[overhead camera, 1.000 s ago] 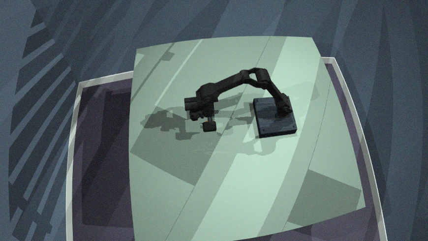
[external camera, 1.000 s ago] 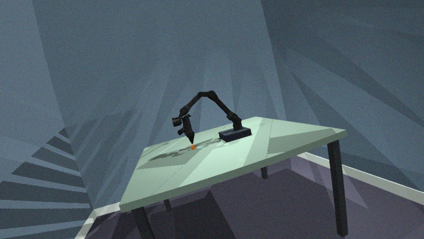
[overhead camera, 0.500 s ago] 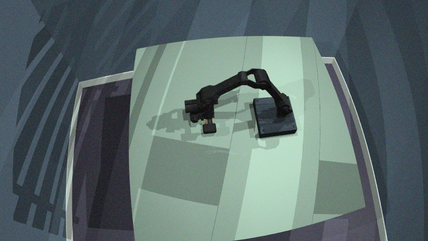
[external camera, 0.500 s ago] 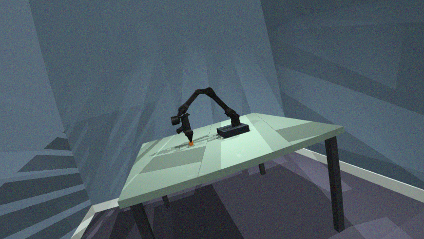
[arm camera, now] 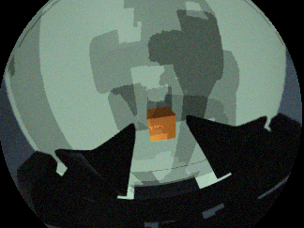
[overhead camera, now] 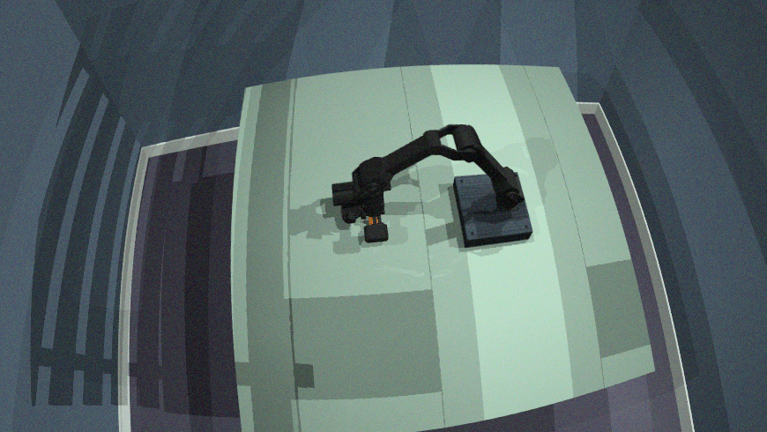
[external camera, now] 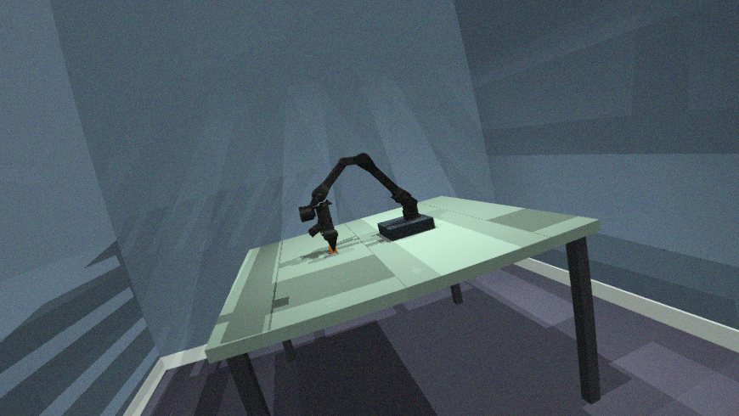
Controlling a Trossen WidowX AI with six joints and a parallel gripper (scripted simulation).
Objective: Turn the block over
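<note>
Right now my gripper tip is 10 mm past the orange block.
</note>
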